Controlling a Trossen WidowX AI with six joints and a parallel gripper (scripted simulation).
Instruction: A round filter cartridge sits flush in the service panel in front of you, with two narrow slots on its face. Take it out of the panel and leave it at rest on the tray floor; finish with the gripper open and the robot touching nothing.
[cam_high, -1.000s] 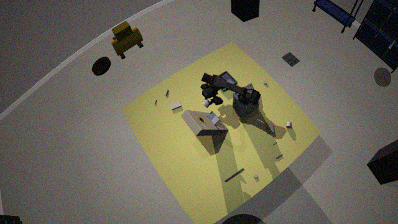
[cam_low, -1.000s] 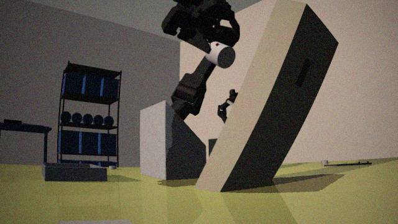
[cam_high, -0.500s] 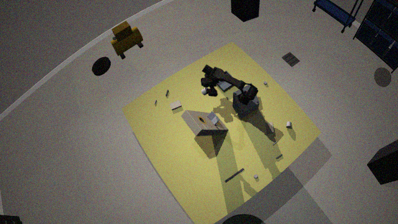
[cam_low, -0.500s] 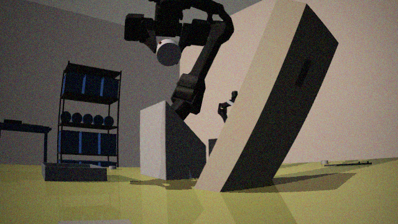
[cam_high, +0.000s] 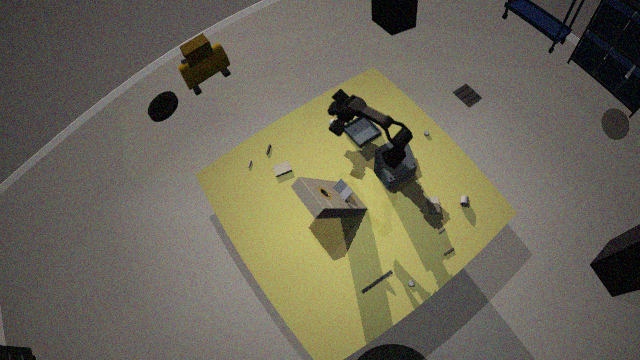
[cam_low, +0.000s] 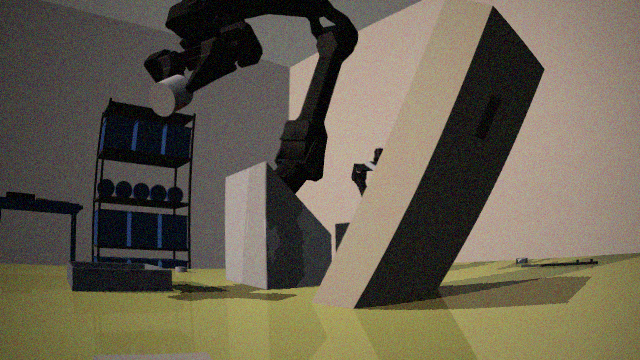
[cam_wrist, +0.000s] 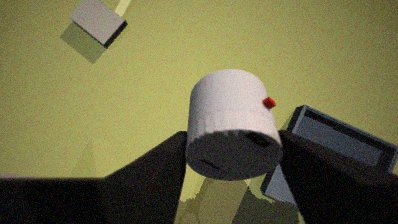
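My gripper tip is now 25 cm above the tray, 17 cm past it and 5 cm to the left of it. The rest, counted from my gripper tip: round filter cartridge (right at my gripper tip); then service panel (27 cm to the left, 19 cm ahead, 11 cm below).
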